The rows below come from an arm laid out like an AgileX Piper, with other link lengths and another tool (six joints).
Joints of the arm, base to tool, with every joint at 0 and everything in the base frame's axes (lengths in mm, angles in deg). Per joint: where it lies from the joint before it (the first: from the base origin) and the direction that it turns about. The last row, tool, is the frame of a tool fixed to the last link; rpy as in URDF.
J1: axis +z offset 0 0 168.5
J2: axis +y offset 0 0 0
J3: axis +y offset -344.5 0 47.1
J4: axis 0.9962 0 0.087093 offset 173.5 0 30.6
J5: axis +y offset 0 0 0
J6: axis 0.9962 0 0.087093 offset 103.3 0 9
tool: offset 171.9 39 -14.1 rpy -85.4 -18.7 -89.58
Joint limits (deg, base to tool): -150..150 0..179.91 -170..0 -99.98..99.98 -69.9..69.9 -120..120
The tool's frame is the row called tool.
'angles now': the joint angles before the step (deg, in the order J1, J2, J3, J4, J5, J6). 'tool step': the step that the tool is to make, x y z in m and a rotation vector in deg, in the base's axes. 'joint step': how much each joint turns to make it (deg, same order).
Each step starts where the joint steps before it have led.
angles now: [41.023, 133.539, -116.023, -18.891, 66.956, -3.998]
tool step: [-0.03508, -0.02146, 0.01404, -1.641, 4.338, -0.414]
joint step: [-0.106, -4.679, 6.453, 1.978, 2.430, -0.928]
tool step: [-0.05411, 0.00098, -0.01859, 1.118, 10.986, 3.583]
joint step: [-0.184, -0.271, 6.571, 8.842, -0.033, -6.551]
